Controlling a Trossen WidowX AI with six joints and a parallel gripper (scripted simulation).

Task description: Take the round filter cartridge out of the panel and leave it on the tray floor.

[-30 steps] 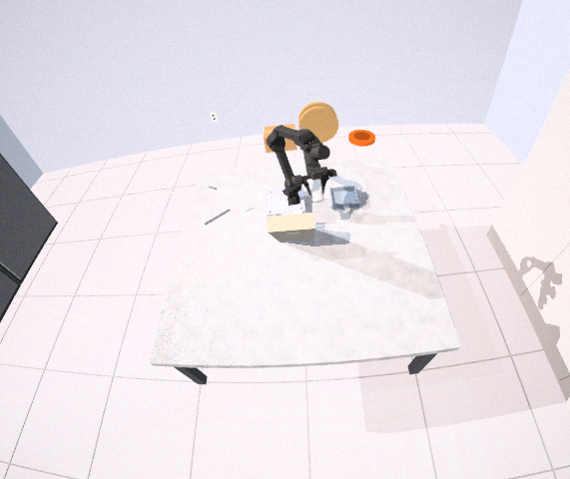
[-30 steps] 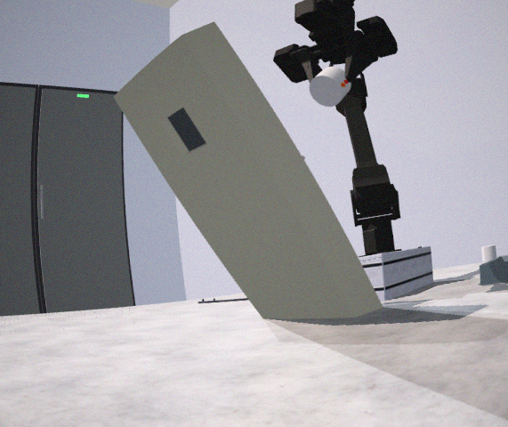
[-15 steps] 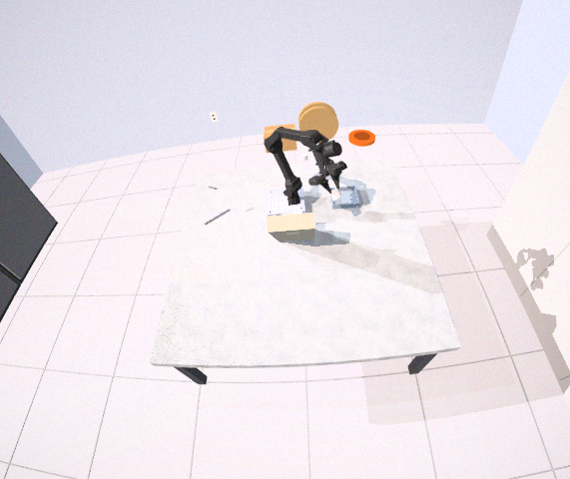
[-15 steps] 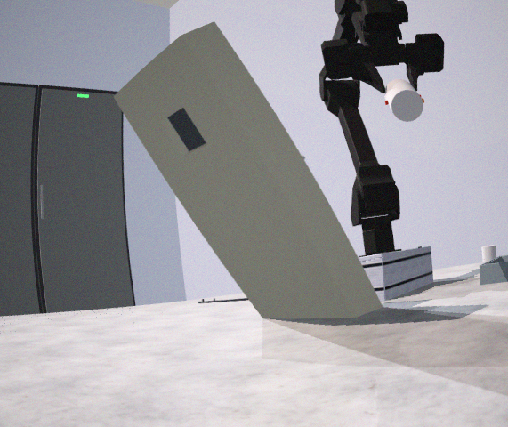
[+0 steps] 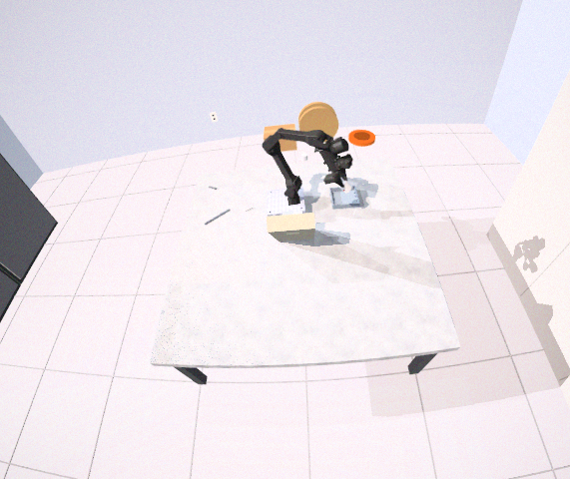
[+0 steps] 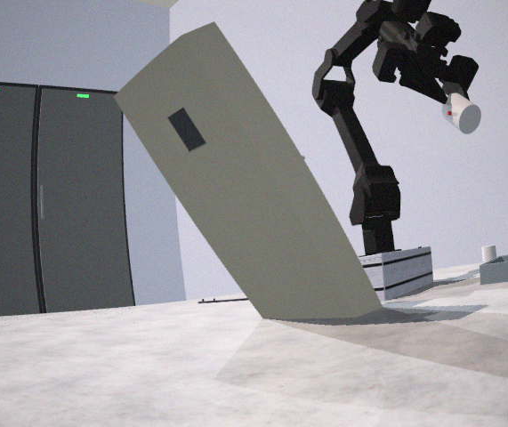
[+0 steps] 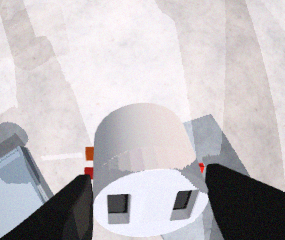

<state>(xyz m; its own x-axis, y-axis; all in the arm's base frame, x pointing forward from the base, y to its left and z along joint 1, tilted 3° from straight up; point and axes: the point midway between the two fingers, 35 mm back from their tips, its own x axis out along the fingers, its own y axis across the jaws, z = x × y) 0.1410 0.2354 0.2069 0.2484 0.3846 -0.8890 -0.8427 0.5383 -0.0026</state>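
Right now the grey tray is 180 mm behind my gripper tip, 50 mm to the left of it and 250 mm below it. The rest, counted from my gripper tip: round filter cartridge 10 mm below.
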